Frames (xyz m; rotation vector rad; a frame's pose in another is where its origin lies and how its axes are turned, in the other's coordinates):
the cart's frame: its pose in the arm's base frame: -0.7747 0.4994 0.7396 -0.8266 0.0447 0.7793
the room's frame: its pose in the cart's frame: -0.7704 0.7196 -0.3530 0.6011 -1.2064 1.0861
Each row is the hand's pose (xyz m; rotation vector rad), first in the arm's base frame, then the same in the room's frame.
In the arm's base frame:
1: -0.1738 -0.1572 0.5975 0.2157 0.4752 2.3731
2: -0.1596 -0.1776 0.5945 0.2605 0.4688 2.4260
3: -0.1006 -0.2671 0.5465 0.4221 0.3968 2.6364
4: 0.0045 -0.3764 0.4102 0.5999 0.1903 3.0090
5: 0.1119 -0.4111 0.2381 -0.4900 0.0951 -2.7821
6: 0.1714 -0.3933 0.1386 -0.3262 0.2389 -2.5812
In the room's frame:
1: -0.7741 -1.2343 0.6211 0.5540 0.4728 0.2156
2: -0.7977 -1.2365 0.6291 0.5740 0.4359 0.2659
3: -0.9150 -1.2405 0.6328 0.6144 0.2886 0.4713
4: -1.1080 -1.2677 0.5728 0.6000 0.0872 0.8498
5: -1.2606 -1.3303 0.4497 0.4911 -0.0299 1.2622
6: -1.3186 -1.3826 0.3622 0.3807 -0.0366 1.5083

